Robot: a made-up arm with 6 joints.
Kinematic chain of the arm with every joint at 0, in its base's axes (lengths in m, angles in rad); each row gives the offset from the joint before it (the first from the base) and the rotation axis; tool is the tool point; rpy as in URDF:
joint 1: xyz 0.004 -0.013 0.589 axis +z
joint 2: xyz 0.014 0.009 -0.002 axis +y
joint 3: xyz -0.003 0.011 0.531 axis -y
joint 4: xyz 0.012 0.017 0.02 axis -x
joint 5: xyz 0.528 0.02 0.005 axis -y
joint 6: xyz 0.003 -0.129 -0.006 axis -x
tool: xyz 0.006 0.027 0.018 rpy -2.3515 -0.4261 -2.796
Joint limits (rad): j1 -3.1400..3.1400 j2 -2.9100..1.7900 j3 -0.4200..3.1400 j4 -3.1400..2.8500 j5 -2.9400..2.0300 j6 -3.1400..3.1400
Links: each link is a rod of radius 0.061 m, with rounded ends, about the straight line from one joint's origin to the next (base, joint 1, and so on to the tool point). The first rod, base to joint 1, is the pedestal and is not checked.
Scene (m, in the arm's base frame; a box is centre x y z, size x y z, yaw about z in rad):
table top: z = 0
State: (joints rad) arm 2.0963 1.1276 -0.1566 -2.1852 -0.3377 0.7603
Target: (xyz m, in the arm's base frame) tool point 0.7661 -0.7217 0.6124
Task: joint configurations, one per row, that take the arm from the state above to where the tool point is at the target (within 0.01 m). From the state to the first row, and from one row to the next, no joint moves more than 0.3 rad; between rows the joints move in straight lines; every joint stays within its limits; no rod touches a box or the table.
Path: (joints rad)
1: 1.8039 1.1373 -0.0398 -2.1780 -0.3297 0.7505
2: 1.5116 1.1470 0.0769 -2.1709 -0.3218 0.7406
3: 1.2192 1.1567 0.1937 -2.1637 -0.3138 0.7308
4: 0.9269 1.1663 0.3104 -2.1566 -0.3058 0.7210
5: 0.6345 1.1760 0.4272 -2.1494 -0.2978 0.7112
6: 0.3422 1.1857 0.5439 -2.1423 -0.2899 0.7013
7: 0.0498 1.1954 0.6607 -2.1351 -0.2819 0.6915
8: -0.2425 1.2051 0.7774 -2.1280 -0.2739 0.6817
9: -0.5349 1.2148 0.8942 -2.1208 -0.2660 0.6719
10: -0.8272 1.2245 1.0109 -2.1136 -0.2580 0.6620

